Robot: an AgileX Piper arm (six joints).
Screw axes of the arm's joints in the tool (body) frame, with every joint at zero. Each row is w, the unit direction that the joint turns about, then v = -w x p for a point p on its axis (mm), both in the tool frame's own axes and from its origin. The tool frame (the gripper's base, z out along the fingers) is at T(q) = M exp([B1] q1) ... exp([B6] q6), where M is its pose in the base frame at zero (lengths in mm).
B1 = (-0.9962, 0, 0.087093, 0.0, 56.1, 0.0)
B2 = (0, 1, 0, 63.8, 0.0, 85.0)
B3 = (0, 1, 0, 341.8, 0.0, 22.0)
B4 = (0, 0, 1, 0.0, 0.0, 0.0)
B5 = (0, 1, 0, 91.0, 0.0, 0.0)
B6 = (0, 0, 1, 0.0, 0.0, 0.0)
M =
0.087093 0 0.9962 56.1
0 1 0 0.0
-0.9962 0 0.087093 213.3
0 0 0 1
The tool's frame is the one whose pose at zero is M.
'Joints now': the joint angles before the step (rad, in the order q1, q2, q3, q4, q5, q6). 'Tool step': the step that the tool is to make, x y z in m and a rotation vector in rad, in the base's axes. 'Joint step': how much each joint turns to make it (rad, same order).
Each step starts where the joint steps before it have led.
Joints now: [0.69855, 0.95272, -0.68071, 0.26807, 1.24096, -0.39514]
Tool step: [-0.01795, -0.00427, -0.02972, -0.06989, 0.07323, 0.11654]
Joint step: [0.06968, -0.00078, 0.11608, 0.00205, -0.00171, -0.04967]
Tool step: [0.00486, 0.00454, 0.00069, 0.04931, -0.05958, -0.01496]
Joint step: [0.00459, -0.00230, 0.00001, 0.00000, -0.07756, -0.00024]
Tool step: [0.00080, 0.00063, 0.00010, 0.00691, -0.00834, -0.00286]
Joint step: [0.00002, 0.00002, 0.00001, 0.00000, -0.01124, 0.00001]
